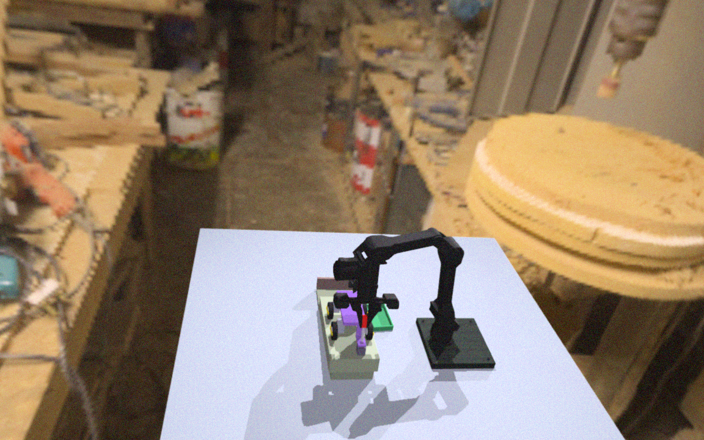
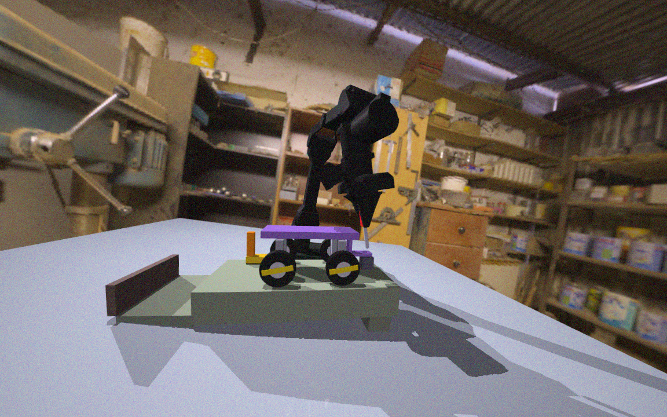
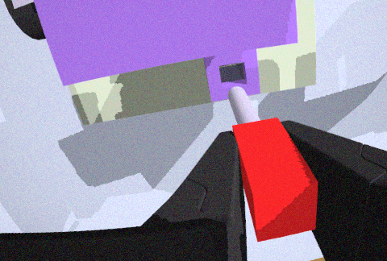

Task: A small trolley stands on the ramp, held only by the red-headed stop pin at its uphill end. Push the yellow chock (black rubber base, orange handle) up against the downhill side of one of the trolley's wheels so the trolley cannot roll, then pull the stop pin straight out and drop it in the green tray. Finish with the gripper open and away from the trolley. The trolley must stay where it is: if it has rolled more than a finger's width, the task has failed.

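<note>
My gripper tip is now 23 cm to the left of the green tray, 18 cm above it and 9 cm past it. The rest, counted from my gripper tip: purple trolley (10 cm to the right, 6 cm below, 3 cm ahead); then red-headed stop pin (right at my gripper tip); then grey-green ramp (13 cm below, 11 cm to the right, 3 cm ahead).
</note>
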